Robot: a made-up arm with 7 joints. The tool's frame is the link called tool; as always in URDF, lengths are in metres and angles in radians.
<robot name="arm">
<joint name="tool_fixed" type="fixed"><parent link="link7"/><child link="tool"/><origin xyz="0 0 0"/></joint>
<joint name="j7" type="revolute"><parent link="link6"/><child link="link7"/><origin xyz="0 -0.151 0" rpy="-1.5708 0 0"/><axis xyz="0 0 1"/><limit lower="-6.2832" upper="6.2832"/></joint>
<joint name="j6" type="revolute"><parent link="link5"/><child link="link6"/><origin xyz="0 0 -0.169" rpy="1.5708 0 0"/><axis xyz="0 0 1"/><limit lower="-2.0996" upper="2.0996"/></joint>
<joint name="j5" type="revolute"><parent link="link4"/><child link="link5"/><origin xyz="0 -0.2 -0.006" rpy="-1.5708 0 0"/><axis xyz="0 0 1"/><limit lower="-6.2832" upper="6.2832"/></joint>
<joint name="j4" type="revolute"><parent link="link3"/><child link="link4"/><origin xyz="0 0.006 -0.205" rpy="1.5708 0 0"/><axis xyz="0 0 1"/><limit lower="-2.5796" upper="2.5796"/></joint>
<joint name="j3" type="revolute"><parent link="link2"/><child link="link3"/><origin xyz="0 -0.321 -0.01" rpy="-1.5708 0 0"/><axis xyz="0 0 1"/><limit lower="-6.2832" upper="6.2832"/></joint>
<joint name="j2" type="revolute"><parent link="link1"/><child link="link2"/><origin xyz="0 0.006 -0.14" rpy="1.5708 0 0"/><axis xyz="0 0 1"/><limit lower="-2.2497" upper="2.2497"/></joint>
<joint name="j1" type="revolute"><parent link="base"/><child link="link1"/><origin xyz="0 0 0.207" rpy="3.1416 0 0"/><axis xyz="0 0 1"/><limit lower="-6.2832" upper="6.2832"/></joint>
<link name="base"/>
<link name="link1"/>
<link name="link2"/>
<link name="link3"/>
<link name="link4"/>
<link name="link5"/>
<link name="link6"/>
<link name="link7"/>
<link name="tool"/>
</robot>
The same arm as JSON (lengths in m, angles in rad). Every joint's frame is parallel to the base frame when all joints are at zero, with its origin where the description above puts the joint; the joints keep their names.
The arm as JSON. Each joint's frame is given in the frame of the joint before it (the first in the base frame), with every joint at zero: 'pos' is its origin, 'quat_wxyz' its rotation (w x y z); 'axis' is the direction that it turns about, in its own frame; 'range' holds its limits. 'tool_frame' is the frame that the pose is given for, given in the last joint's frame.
{"length_unit": "m", "angle_unit": "rad", "joints": [{"joint": "j1", "pos": [0.0, 0.0, 0.207], "quat_wxyz": [1.0, 0.0, 0.0, 0.0], "axis": "-z", "range": [-6.2832, 6.2832]}, {"joint": "j2", "pos": [0.0, -0.006, 0.14], "quat_wxyz": [1.0, 0.0, 0.0, 0.0], "axis": "+y", "range": [-2.2497, 2.2497]}, {"joint": "j3", "pos": [0.0, -0.01, 0.321], "quat_wxyz": [1.0, 0.0, 0.0, 0.0], "axis": "-z", "range": [-6.2832, 6.2832]}, {"joint": "j4", "pos": [0.0, -0.006, 0.205], "quat_wxyz": [1.0, 0.0, 0.0, 0.0], "axis": "+y", "range": [-2.5796, 2.5796]}, {"joint": "j5", "pos": [0.0, -0.006, 0.2], "quat_wxyz": [1.0, 0.0, 0.0, 0.0], "axis": "-z", "range": [-6.2832, 6.2832]}, {"joint": "j6", "pos": [0.0, 0.0, 0.169], "quat_wxyz": [1.0, 0.0, 0.0, 0.0], "axis": "+y", "range": [-2.0996, 2.0996]}, {"joint": "j7", "pos": [0.0, 0.0, 0.151], "quat_wxyz": [1.0, 0.0, 0.0, 0.0], "axis": "-z", "range": [-6.2832, 6.2832]}], "tool_frame": {"pos": [0.0, 0.0, 0.0], "quat_wxyz": [0.000004, -0.999995, 0.0, 0.0]}}
